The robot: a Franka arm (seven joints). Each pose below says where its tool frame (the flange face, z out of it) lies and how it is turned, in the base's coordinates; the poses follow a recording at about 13 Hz.
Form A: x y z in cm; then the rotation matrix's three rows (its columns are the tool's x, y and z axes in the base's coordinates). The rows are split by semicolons.
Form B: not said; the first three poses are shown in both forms.
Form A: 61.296, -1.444, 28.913; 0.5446, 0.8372, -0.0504; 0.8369, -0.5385, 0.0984; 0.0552, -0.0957, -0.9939
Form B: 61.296, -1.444, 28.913, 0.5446, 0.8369, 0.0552, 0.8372, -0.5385, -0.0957
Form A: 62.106, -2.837, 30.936; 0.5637, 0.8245, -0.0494; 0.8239, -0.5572, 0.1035; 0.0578, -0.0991, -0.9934
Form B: 62.106, -2.837, 30.936, 0.5637, 0.8239, 0.0578, 0.8245, -0.5572, -0.0991
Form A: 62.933, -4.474, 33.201; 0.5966, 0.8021, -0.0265; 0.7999, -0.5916, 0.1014; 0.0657, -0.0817, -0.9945
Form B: 62.933, -4.474, 33.201, 0.5966, 0.7999, 0.0657, 0.8021, -0.5916, -0.0817
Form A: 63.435, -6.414, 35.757; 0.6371, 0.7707, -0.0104; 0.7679, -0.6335, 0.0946; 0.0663, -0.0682, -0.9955
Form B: 63.435, -6.414, 35.757, 0.6371, 0.7679, 0.0663, 0.7707, -0.6335, -0.0682
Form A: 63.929, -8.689, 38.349; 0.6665, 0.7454, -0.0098; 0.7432, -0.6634, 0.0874; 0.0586, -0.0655, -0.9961
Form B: 63.929, -8.689, 38.349, 0.6665, 0.7432, 0.0586, 0.7454, -0.6634, -0.0655
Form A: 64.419, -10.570, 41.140; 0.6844, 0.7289, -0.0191; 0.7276, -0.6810, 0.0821; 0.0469, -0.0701, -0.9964
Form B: 64.419, -10.570, 41.140, 0.6844, 0.7276, 0.0469, 0.7289, -0.6810, -0.0701
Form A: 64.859, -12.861, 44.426; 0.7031, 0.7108, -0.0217; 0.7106, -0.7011, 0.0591; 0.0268, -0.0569, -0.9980
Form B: 64.859, -12.861, 44.426, 0.7031, 0.7106, 0.0268, 0.7108, -0.7011, -0.0569
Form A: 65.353, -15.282, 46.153; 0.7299, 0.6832, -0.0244; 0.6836, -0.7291, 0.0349; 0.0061, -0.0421, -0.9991
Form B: 65.353, -15.282, 46.153, 0.7299, 0.6836, 0.0061, 0.6832, -0.7291, -0.0421
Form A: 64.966, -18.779, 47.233; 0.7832, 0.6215, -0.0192; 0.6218, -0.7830, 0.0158; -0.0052, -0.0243, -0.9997
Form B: 64.966, -18.779, 47.233, 0.7832, 0.6218, -0.0052, 0.6215, -0.7830, -0.0243
